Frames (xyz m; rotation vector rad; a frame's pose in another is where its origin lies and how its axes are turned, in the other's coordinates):
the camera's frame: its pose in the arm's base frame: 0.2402 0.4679 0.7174 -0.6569 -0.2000 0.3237
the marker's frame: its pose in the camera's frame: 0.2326 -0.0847 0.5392 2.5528 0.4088 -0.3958
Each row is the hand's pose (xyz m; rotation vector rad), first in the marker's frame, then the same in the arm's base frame.
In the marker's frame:
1: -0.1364 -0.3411 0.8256 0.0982 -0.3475 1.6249
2: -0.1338 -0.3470 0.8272 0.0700 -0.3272 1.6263
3: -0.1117 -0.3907 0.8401 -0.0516 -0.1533 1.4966
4: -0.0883 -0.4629 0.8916 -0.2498 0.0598 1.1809
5: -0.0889 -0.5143 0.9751 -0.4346 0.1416 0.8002
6: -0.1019 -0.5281 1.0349 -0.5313 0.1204 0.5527
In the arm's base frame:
1: 0.2074 0.0627 0.6867 1.7503 -1.2759 0.6374
2: 0.2076 0.0633 0.6801 1.7299 -1.2575 0.6603
3: 0.2123 0.0675 0.6298 1.7015 -1.0015 0.7487
4: 0.2135 0.0426 0.5415 1.6216 -0.5431 0.7634
5: 0.2069 -0.0236 0.4695 1.4896 -0.1284 0.6211
6: 0.1999 -0.0798 0.4425 1.3920 0.0816 0.4638

